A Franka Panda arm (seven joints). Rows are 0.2 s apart.
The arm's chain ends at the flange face. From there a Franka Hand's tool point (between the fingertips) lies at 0.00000 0.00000 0.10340 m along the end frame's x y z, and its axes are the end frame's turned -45 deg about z.
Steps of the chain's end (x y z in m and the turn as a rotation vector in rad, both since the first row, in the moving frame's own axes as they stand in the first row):
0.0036, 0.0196, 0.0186, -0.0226, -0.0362, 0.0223
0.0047, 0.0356, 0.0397, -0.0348, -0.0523, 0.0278
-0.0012, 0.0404, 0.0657, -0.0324, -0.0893, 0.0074
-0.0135, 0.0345, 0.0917, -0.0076, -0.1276, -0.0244
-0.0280, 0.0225, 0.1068, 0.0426, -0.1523, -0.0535
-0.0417, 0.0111, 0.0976, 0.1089, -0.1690, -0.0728
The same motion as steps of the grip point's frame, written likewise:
-0.0156, 0.0154, 0.0185, 0.0096, -0.0416, 0.0223
-0.0282, 0.0271, 0.0395, 0.0124, -0.0616, 0.0278
-0.0383, 0.0235, 0.0652, 0.0402, -0.0861, 0.0074
-0.0439, 0.0062, 0.0909, 0.0849, -0.0956, -0.0244
-0.0441, -0.0179, 0.1055, 0.1378, -0.0776, -0.0535
-0.0424, -0.0416, 0.0955, 0.1965, -0.0425, -0.0728

